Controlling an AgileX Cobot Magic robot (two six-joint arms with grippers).
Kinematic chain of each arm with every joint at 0, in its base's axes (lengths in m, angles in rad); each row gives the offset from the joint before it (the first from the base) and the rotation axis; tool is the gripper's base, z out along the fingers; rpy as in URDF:
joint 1: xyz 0 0 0.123 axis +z
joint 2: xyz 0 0 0 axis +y
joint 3: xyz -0.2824 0 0.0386 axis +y
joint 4: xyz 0.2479 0 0.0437 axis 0.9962 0 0.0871
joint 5: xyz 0 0 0 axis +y
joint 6: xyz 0.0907 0 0.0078 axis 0.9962 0 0.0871
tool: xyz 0 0 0 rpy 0 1.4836 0
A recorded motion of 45 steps. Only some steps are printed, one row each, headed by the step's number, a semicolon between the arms.
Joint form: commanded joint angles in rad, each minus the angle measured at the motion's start. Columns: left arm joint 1, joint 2, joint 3, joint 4, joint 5, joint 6; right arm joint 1, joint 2, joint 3, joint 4, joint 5, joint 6.
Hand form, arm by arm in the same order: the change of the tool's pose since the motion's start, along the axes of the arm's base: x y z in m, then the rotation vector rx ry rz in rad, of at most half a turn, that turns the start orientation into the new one. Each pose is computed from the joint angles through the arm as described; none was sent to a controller.
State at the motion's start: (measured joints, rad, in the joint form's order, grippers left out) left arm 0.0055 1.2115 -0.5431 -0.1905 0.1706 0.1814; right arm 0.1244 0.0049 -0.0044 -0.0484 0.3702 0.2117
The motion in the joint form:
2: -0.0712 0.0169 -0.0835 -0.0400 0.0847 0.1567; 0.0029 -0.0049 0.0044 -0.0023 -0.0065 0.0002
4: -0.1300 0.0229 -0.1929 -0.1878 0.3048 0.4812; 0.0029 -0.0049 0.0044 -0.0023 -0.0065 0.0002
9: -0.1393 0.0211 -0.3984 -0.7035 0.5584 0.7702; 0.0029 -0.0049 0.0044 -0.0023 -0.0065 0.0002
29: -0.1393 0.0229 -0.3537 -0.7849 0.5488 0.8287; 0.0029 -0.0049 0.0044 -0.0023 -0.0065 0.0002
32: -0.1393 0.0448 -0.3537 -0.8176 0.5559 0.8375; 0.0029 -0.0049 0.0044 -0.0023 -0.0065 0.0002
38: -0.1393 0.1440 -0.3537 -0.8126 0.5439 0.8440; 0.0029 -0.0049 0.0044 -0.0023 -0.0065 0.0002
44: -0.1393 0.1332 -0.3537 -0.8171 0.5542 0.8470; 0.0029 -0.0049 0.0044 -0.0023 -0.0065 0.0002
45: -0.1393 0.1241 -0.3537 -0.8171 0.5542 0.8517; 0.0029 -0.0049 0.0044 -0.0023 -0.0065 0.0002
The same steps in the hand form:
2: 0.0103 -0.0191 0.0151 0.0709 0.0071 -0.1728; 0.0000 0.0001 -0.0006 -0.0012 -0.0072 0.0030
4: 0.0116 -0.0435 0.0347 0.1343 0.0667 -0.4605; 0.0000 0.0001 -0.0006 -0.0012 -0.0072 0.0030
9: 0.0178 -0.0788 0.1024 -0.1977 -0.0826 -0.6557; 0.0000 0.0001 -0.0006 -0.0012 -0.0072 0.0030
29: 0.0156 -0.0809 0.0923 -0.2399 -0.0803 -0.6593; 0.0000 0.0001 -0.0006 -0.0012 -0.0072 0.0030
32: 0.0194 -0.0829 0.0882 -0.2716 -0.0648 -0.6576; 0.0000 0.0001 -0.0006 -0.0012 -0.0072 0.0030
38: 0.0371 -0.0844 0.0621 -0.2769 0.0255 -0.6412; 0.0000 0.0001 -0.0006 -0.0012 -0.0072 0.0030
44: 0.0347 -0.0848 0.0651 -0.2812 0.0187 -0.6505; 0.0000 0.0001 -0.0006 -0.0012 -0.0072 0.0030
45: 0.0332 -0.0846 0.0675 -0.2762 0.0079 -0.6549; 0.0000 0.0001 -0.0006 -0.0012 -0.0072 0.0030

